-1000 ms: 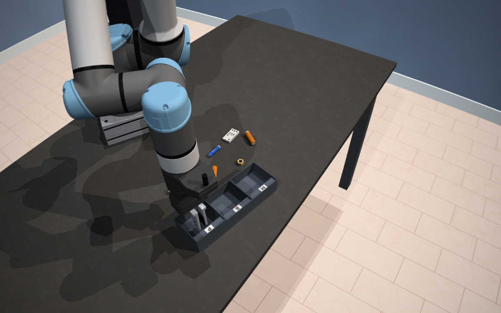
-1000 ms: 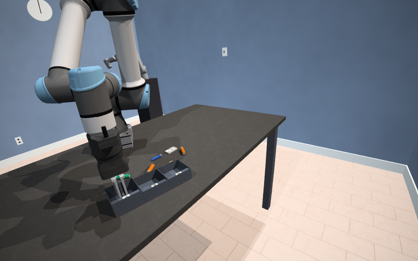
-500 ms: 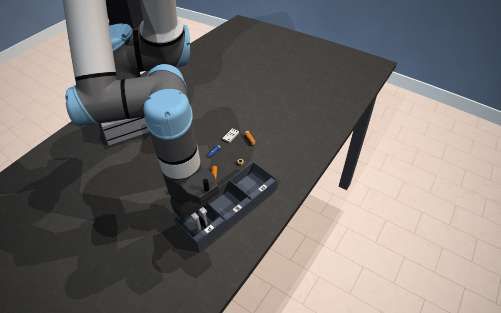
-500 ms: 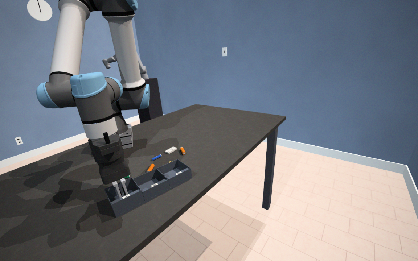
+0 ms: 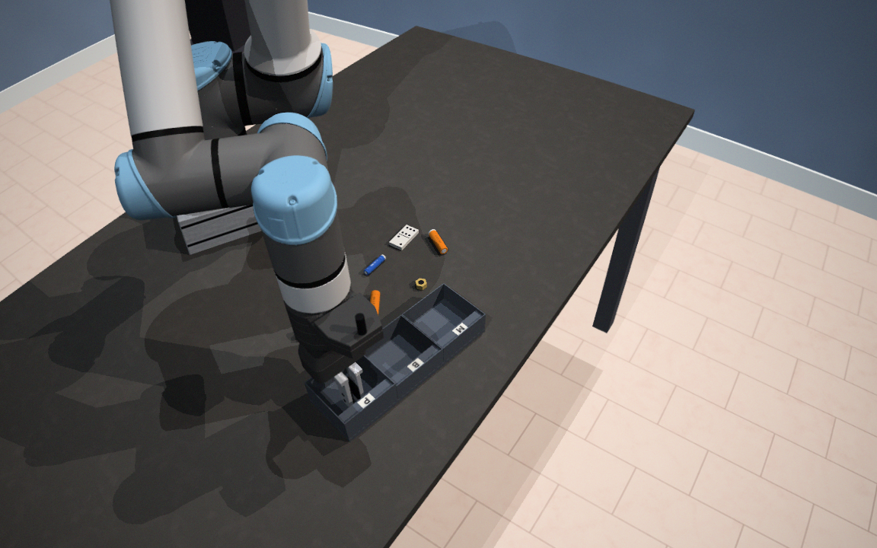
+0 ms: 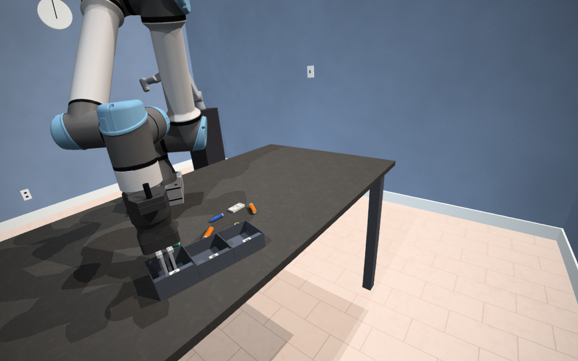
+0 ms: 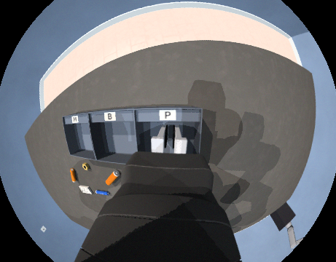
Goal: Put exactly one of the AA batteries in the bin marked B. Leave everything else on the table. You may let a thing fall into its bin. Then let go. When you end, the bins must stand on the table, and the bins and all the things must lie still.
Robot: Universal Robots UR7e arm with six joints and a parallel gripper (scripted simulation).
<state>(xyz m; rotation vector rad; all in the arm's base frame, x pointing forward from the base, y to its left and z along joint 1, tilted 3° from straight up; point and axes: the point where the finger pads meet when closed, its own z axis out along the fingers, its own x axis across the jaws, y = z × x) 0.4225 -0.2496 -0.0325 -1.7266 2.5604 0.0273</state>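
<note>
Right now my hand is 80 mm to the right of the bin, 20 mm short of it and 10 mm above it. Round my hand: brass nut: 230 mm to the left, 30 mm below, 20 mm behind; green battery: 120 mm behind, 80 mm to the left, 30 mm below; blue battery: 230 mm to the left, 100 mm behind, 30 mm below.
</note>
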